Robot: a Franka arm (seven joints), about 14 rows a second.
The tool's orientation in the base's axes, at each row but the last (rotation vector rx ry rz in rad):
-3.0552, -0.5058, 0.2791
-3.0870, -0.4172, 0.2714
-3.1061, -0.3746, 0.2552
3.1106, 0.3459, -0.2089
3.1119, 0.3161, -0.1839
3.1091, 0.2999, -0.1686
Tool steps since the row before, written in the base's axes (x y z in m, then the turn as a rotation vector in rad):
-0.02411, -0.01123, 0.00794, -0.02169, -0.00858, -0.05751
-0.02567, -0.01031, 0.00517, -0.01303, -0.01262, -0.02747
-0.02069, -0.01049, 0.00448, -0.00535, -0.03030, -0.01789
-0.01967, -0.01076, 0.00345, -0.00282, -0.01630, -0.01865
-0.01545, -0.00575, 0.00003, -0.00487, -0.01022, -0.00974
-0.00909, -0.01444, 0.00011, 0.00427, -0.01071, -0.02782
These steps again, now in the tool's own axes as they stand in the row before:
-0.02743, 0.00251, -0.00346, -0.01312, 0.00475, 0.06047
-0.02797, 0.00302, -0.00055, -0.01106, 0.00979, 0.02942
-0.02303, 0.00521, -0.00091, -0.00942, 0.02857, 0.01903
-0.02182, 0.00616, -0.00062, -0.00381, 0.01547, 0.01917
-0.01618, 0.00253, 0.00187, -0.00564, 0.00907, 0.01044
-0.01162, 0.01243, 0.00120, 0.00515, 0.01124, 0.02746

